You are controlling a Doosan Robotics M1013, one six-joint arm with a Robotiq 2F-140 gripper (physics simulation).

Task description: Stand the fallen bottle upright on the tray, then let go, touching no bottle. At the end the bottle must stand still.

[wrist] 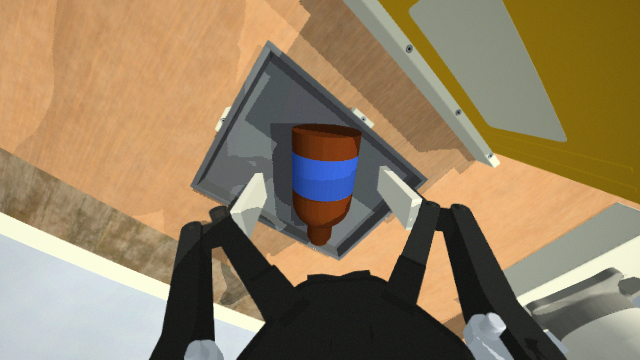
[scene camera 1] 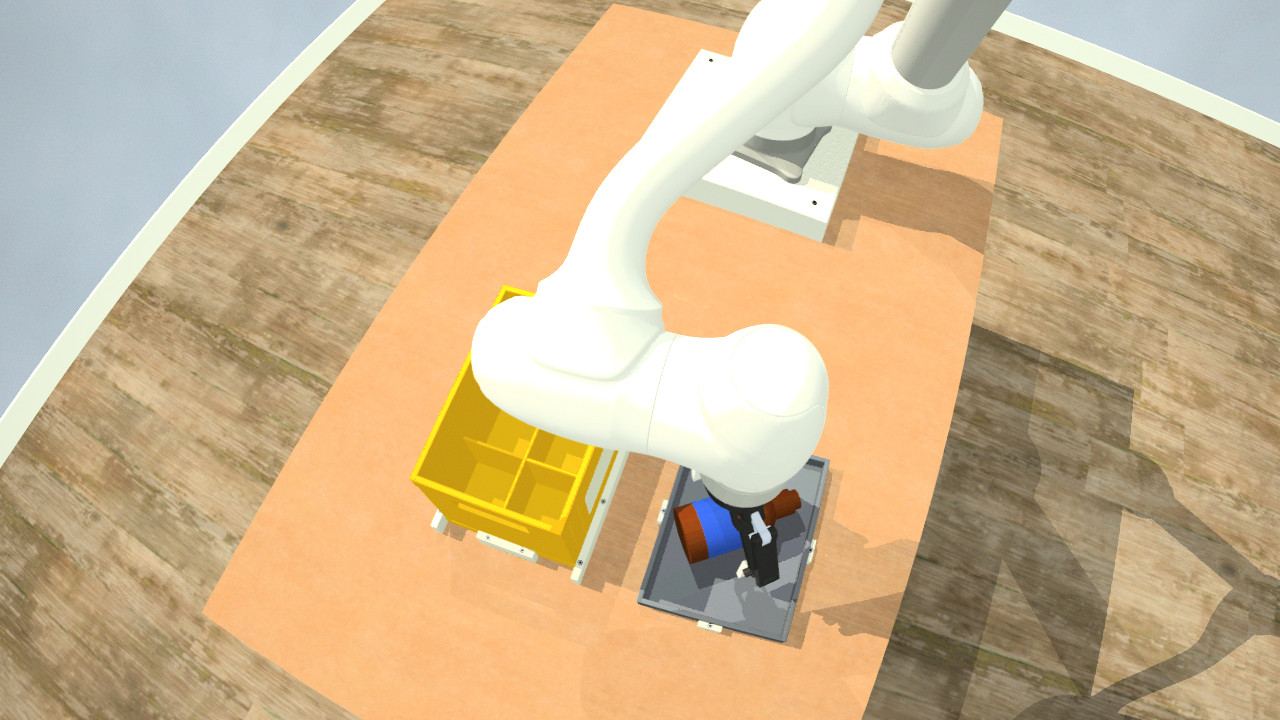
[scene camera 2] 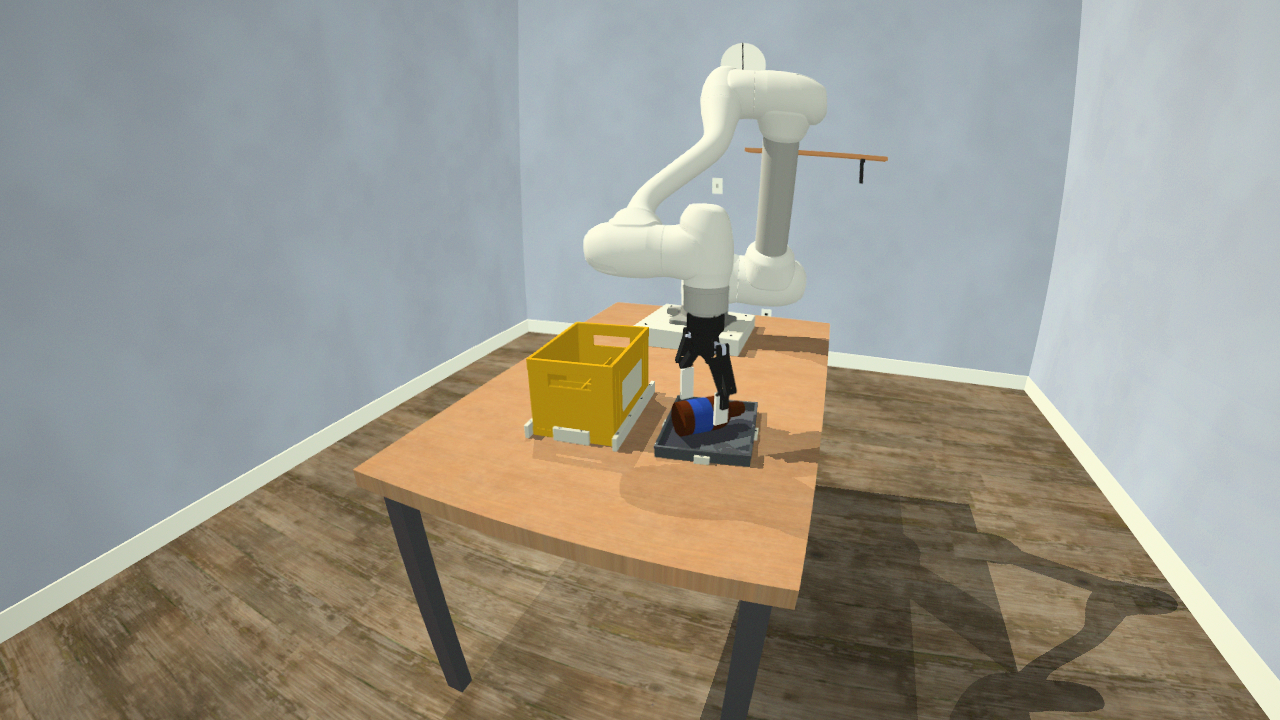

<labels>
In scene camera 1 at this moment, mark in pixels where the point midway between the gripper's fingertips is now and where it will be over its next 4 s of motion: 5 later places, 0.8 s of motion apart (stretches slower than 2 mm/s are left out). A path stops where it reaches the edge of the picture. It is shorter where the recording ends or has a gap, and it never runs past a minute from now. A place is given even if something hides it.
My gripper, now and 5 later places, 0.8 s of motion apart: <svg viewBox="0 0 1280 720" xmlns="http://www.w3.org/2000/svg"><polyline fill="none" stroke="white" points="725,521 723,529 729,509 736,487 743,466 735,492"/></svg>
</labels>
